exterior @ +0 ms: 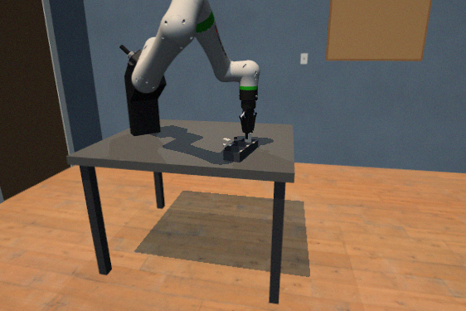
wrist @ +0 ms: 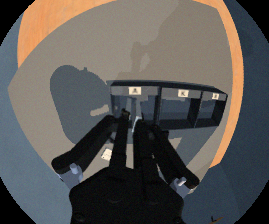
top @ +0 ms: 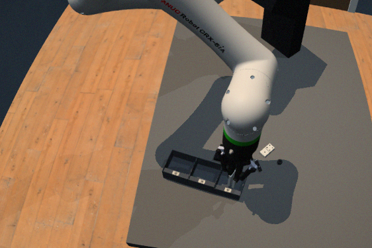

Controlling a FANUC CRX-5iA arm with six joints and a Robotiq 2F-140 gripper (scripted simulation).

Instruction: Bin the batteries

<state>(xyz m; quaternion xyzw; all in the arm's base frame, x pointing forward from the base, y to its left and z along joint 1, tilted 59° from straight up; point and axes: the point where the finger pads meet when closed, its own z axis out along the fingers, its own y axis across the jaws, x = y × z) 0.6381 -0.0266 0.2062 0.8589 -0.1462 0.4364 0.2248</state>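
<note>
The dark cylindrical battery is 60 mm behind my hand, 90 mm to the left of it and 40 mm below it. Also, from my hand: black bin: 30 mm behind, 80 mm to the right, 30 mm below; grey piece: 130 mm behind, 30 mm to the left, 40 mm below; white domino: 120 mm behind, 140 mm to the left, 40 mm below.
</note>
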